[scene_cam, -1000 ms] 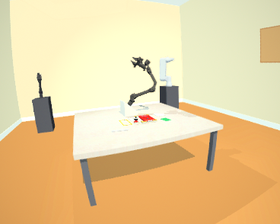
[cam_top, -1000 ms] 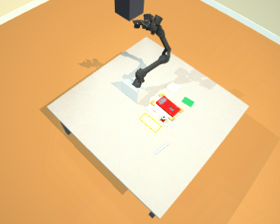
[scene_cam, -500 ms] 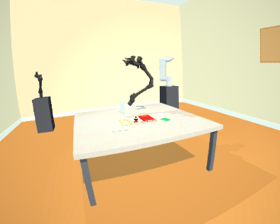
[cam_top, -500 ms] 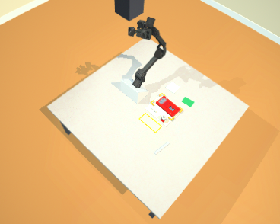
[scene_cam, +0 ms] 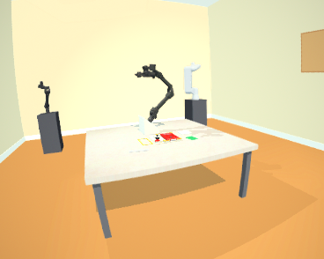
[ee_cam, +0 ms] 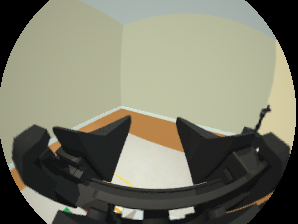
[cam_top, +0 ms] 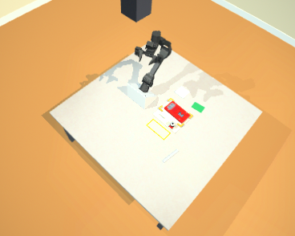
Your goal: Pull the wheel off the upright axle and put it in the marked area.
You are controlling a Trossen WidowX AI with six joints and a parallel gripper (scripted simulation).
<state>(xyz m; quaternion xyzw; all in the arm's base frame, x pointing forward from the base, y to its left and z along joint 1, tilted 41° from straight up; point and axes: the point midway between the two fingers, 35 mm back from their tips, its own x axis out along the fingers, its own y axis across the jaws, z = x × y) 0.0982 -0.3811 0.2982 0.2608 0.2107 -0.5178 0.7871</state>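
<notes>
My gripper tip is 26 cm short of the wheel, 9 cm to the right of it and 55 cm above it. Also, from my gripper tip: green patch: 30 cm ahead, 39 cm to the left, 58 cm below; then thin pale bar: 42 cm ahead, 11 cm to the right, 58 cm below.
</notes>
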